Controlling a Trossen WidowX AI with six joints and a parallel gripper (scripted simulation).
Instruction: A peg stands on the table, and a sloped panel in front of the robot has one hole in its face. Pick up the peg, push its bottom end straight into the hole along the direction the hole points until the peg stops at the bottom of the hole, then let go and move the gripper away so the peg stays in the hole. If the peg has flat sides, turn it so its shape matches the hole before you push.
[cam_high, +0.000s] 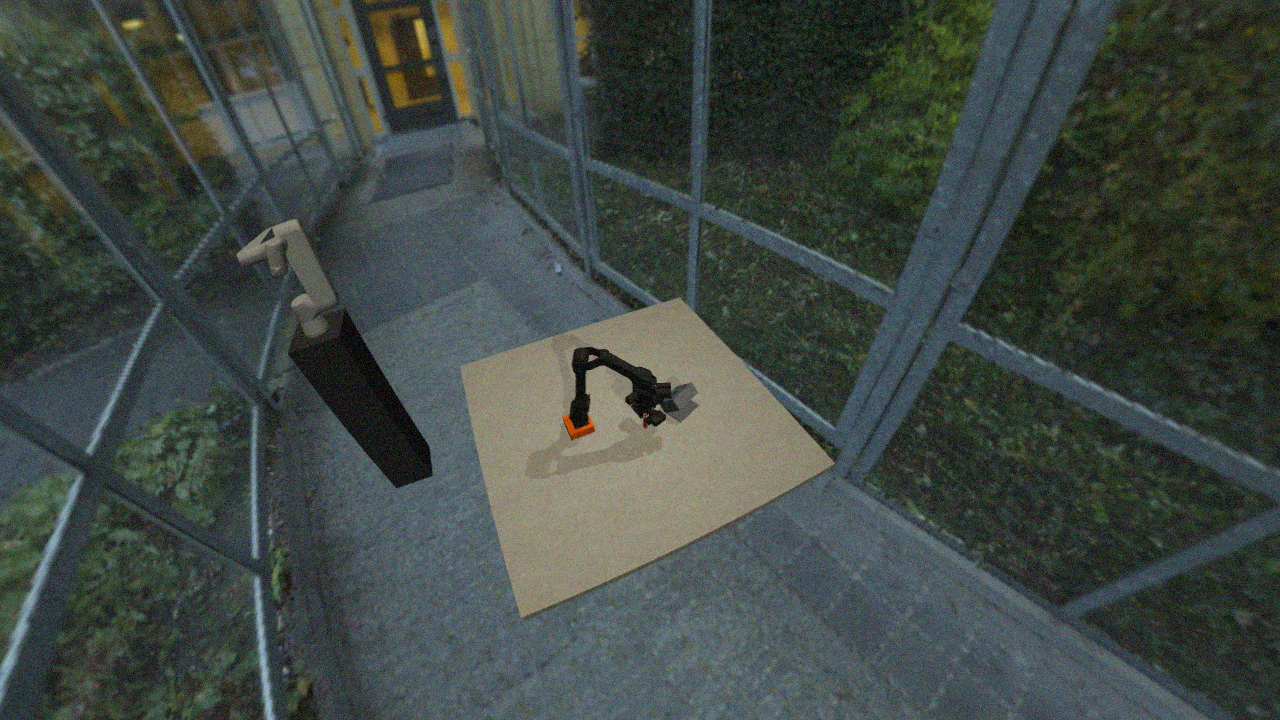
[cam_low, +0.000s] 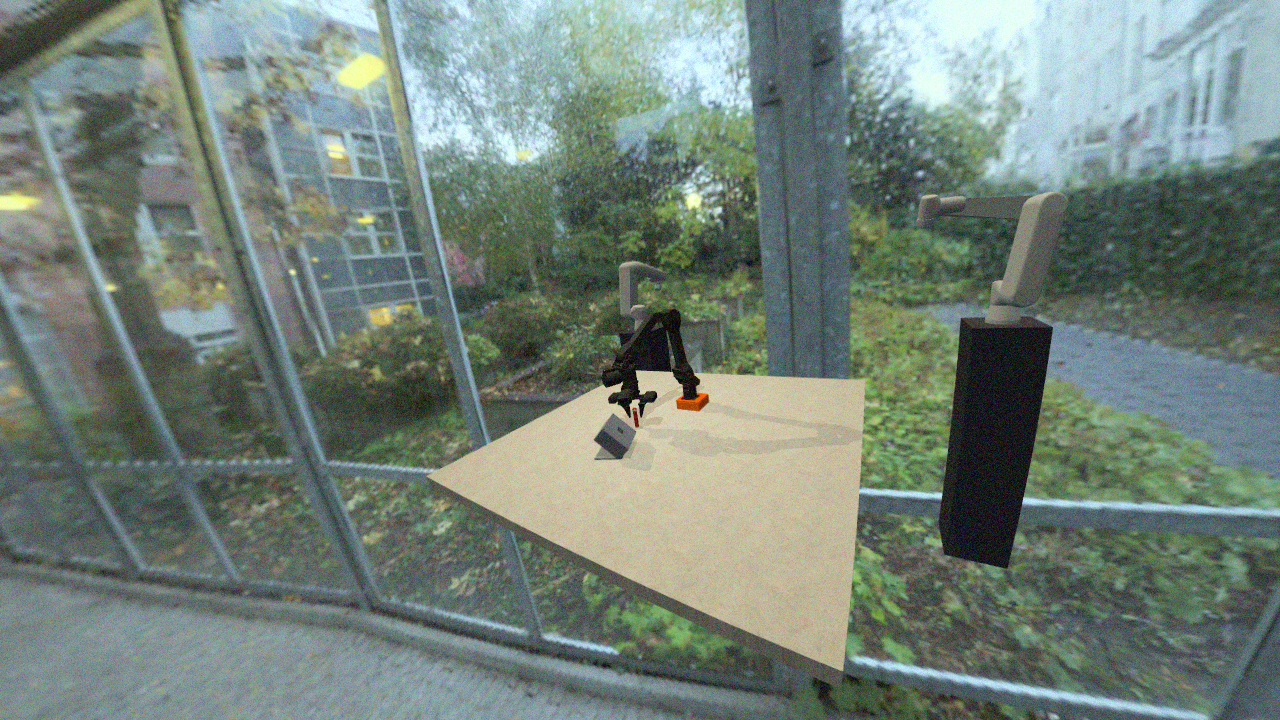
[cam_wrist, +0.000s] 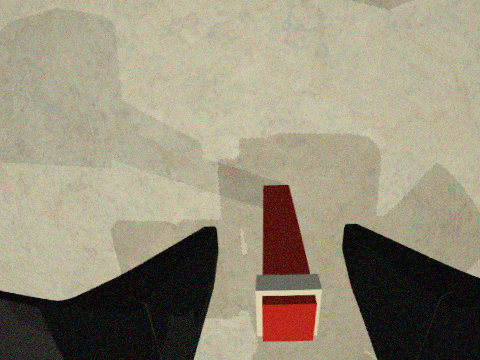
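Now: gripper tip 180 mm short of the grey sloped panel, 40 mm to the right of it and 10 mm below it. Also, from my gripper tip: red square peg: 20 mm above.
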